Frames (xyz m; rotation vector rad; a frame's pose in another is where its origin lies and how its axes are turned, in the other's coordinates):
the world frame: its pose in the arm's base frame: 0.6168 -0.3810 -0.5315 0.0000 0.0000 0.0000
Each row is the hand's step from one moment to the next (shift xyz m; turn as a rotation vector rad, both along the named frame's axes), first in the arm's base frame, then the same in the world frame.
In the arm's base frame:
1: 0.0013 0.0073 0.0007 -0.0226 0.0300 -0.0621
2: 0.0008 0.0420 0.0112 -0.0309 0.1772 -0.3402
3: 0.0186 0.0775 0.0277 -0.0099 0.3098 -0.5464
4: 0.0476 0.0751 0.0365 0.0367 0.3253 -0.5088
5: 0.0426 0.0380 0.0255 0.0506 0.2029 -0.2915
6: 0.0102 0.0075 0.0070 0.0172 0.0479 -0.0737
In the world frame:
1: 0.0013 0.0073 0.0007 -0.0226 0.0300 -0.0621
2: 0.0008 0.0420 0.0112 -0.0309 0.1772 -0.3402
3: 0.0186 0.0775 0.0277 -0.0099 0.3098 -0.5464
4: 0.0476 0.0751 0.0365 0.0367 0.3253 -0.5088
5: 0.0426 0.0380 0.0255 0.0506 0.2029 -0.2915
6: 0.0102 0.0075 0.0070 0.0172 0.0479 -0.0737

